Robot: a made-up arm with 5 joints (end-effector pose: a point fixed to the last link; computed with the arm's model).
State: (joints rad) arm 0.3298 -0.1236 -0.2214 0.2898 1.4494
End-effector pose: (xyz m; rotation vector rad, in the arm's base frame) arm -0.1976 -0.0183 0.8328 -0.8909 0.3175 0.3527
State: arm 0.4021 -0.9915 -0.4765 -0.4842 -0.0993
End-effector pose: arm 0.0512 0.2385 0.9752 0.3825 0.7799 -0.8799
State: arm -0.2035 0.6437 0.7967 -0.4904 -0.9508
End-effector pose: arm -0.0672 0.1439 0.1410 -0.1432 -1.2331 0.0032
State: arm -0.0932 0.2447 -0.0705 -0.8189 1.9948
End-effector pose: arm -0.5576 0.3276 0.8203 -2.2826 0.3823 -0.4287
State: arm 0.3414 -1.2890 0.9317 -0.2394 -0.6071
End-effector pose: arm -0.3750 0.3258 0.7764 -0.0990 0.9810 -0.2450
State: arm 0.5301 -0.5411 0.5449 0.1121 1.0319
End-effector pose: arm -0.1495 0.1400 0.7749 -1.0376 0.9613 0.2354
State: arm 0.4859 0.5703 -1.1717 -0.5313 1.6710
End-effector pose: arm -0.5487 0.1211 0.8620 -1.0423 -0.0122 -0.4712
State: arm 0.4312 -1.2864 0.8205 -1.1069 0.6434
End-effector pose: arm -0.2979 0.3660 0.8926 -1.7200 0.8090 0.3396
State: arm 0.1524 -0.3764 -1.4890 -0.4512 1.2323
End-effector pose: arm -0.3195 -0.2262 1.0433 0.1265 0.5059 -0.0834
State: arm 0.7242 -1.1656 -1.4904 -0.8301 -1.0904
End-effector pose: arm 0.3444 -0.3662 1.0348 1.4591 -0.0365 -2.5713
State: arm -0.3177 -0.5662 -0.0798 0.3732 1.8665
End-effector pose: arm -0.0778 -0.1340 0.8819 -1.1279 0.2148 1.3734
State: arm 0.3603 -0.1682 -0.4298 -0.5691 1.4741
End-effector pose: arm -0.2685 0.2246 1.0264 -1.2710 0.6737 -0.2172
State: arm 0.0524 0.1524 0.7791 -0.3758 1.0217
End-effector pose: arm -0.3963 0.1494 0.5039 -2.0486 0.0586 -0.2483
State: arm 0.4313 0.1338 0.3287 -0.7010 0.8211
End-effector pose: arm -0.2631 0.3594 0.5178 -1.6928 0.2083 -0.7369
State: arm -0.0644 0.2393 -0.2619 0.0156 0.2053
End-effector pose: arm -0.4013 0.1162 0.6367 0.0261 -0.2118 0.1501
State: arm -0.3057 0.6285 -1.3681 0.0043 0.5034
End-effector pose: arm -0.4642 -0.2131 0.6841 0.7954 -0.5005 0.7187
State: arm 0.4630 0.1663 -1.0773 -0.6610 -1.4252
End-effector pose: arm -0.1165 0.3900 1.1401 1.7689 -1.0020 -0.9284
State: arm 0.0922 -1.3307 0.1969 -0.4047 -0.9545
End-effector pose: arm -0.1501 0.4183 0.8845 0.4776 0.8568 -0.7572
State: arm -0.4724 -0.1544 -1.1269 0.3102 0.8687
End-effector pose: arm -0.2668 -0.2427 0.7938 0.6278 0.0959 0.8604
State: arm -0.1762 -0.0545 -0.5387 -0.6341 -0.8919
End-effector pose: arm -0.3844 0.3563 0.8824 0.9710 -0.2958 -0.4305
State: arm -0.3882 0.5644 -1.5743 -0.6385 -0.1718
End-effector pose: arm -0.6018 -0.2144 0.8795 1.3427 -0.2055 0.1826
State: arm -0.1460 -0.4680 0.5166 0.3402 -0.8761
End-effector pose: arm -0.4267 0.2228 0.6413 0.5974 0.5874 -0.1486
